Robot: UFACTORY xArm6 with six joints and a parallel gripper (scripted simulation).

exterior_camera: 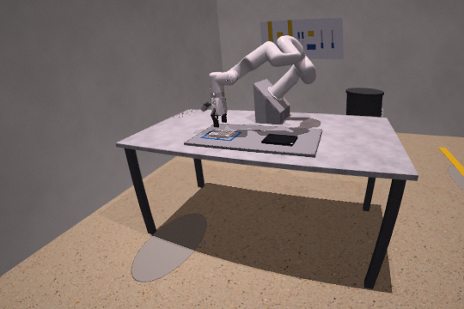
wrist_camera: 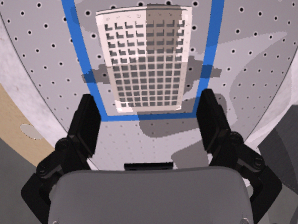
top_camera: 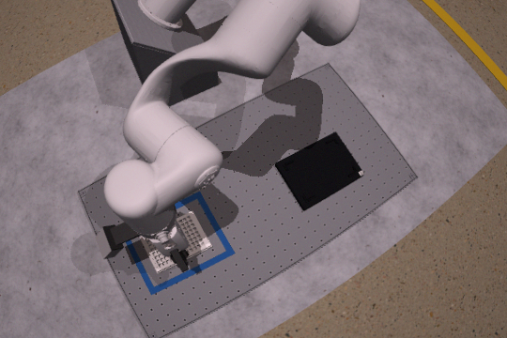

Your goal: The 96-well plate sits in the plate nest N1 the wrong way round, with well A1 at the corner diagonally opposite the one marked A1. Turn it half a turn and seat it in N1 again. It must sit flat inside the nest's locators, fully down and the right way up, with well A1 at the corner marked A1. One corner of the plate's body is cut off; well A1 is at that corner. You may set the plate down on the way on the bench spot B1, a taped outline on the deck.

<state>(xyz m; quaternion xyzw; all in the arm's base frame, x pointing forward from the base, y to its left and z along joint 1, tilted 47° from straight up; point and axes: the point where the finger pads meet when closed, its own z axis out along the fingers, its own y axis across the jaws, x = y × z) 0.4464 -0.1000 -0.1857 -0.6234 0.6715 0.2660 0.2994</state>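
My hand is 6 cm above the white 96-well plate. Also, from my hand: white A1 mark: 42 cm to the left, 8 cm ahead, 6 cm below; then black plate nest N1: 35 cm to the left, 6 cm below, 2 cm ahead.
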